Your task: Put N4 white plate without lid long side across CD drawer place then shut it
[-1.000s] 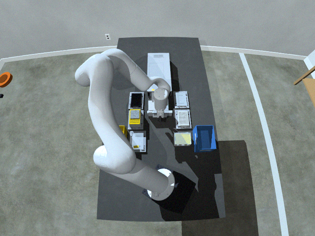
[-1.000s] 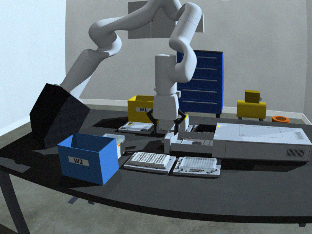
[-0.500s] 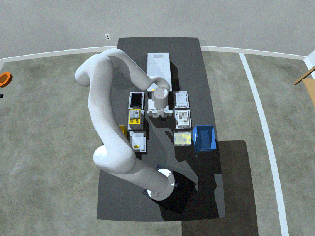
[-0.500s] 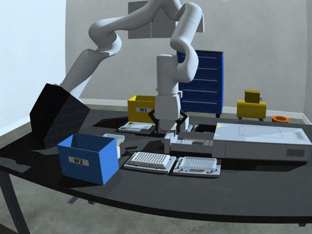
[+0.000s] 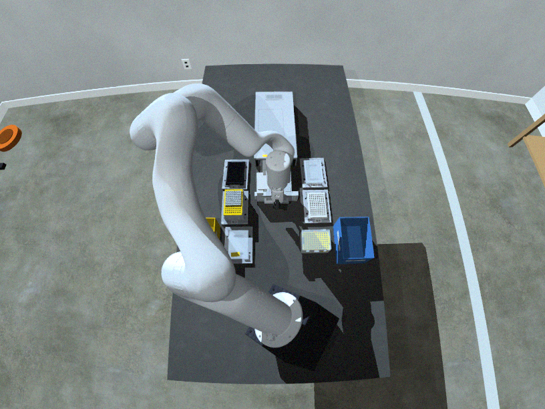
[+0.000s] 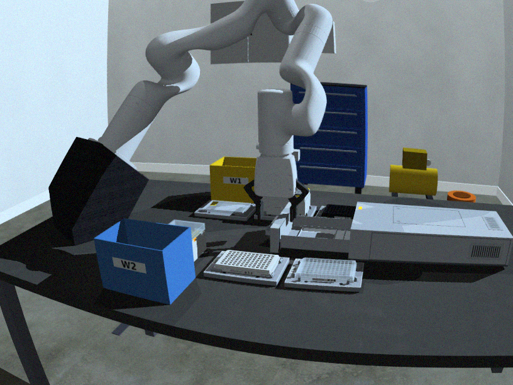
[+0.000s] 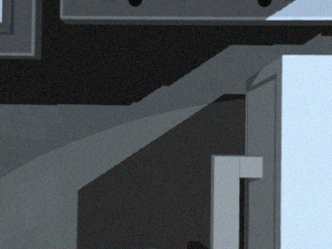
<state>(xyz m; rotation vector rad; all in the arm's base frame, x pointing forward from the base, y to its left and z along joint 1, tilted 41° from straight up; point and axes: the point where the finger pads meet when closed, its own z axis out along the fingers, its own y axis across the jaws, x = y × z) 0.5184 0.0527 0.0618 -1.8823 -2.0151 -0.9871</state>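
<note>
The white plate lies 19 cm to the right of my hand, 5 cm below it and 1 cm ahead of it. Also, from my hand: clear plate (19 cm ahead, 16 cm to the right, 5 cm below); yellow tip box (18 cm to the left, 6 cm behind, 1 cm below); drawer (14 cm ahead, 3 cm below, 2 cm to the left).
</note>
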